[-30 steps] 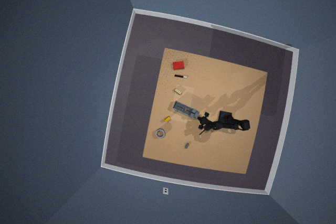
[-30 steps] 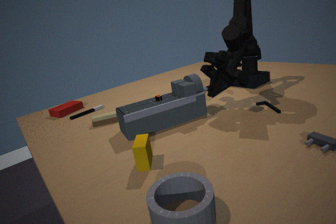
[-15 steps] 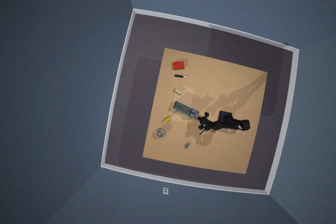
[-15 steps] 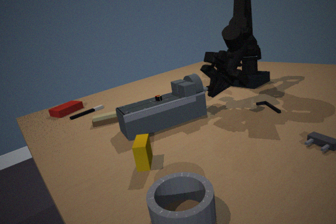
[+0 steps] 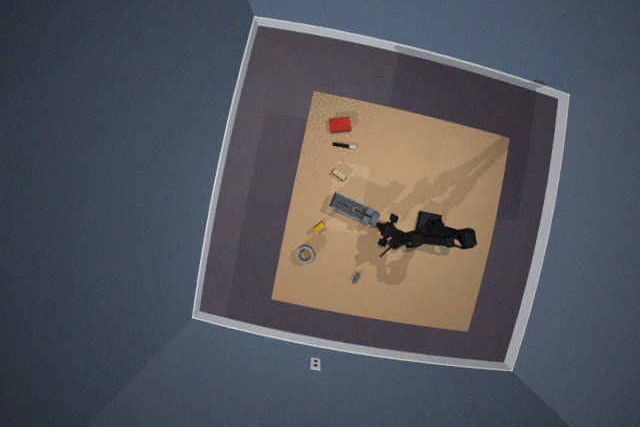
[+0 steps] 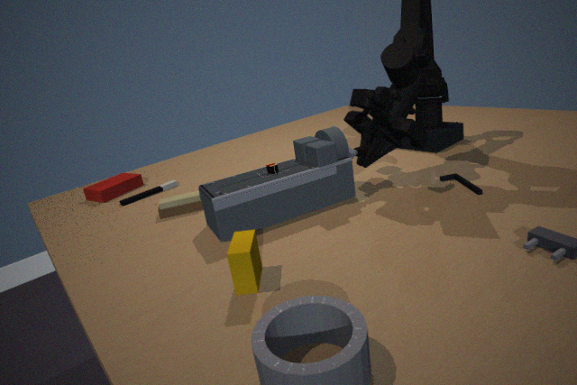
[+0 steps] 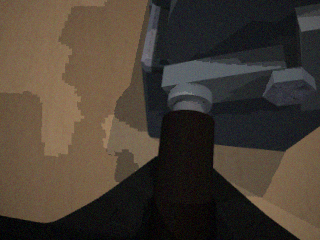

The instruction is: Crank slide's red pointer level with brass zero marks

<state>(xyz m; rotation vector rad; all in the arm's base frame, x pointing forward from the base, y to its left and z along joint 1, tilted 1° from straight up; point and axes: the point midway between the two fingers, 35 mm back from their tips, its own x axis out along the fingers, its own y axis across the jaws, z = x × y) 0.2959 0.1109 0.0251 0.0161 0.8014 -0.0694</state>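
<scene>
My gripper tip is now 30 mm below the black crank handle and 20 mm past it. The rest, counted from my gripper tip: black hex key 130 mm behind, 120 mm to the left, 40 mm below; red pointer 170 mm ahead, 40 mm to the right, 30 mm above; yellow block 300 mm ahead, 130 mm to the left, 20 mm below.
</scene>
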